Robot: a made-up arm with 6 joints.
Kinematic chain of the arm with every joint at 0, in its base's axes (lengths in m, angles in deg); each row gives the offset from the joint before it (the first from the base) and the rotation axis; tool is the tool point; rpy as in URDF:
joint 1: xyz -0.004 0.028 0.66 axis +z
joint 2: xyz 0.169 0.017 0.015 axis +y
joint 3: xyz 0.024 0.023 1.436 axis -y
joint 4: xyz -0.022 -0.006 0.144 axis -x
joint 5: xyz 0.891 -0.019 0 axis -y
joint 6: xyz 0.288 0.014 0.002 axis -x
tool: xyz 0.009 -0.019 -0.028 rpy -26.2 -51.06 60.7
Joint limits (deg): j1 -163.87..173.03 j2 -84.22..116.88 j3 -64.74..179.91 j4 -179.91..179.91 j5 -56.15..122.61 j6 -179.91..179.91
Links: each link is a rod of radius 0.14 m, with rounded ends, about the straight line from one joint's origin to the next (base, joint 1, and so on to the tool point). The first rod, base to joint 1, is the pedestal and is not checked.
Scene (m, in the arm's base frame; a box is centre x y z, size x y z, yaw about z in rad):
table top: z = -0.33
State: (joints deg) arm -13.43 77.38 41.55 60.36 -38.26 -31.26
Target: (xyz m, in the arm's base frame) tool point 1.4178 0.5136 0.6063
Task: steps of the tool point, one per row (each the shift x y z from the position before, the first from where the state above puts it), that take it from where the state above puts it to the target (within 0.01 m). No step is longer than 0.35 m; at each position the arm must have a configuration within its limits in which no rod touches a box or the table.
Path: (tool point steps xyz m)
1: -0.0701 0.3312 0.0167
2: -0.1434 0.3014 0.0312
3: -0.2059 0.2543 0.0470
4: -0.2533 0.1949 0.0629
5: -0.2831 0.1266 0.0791

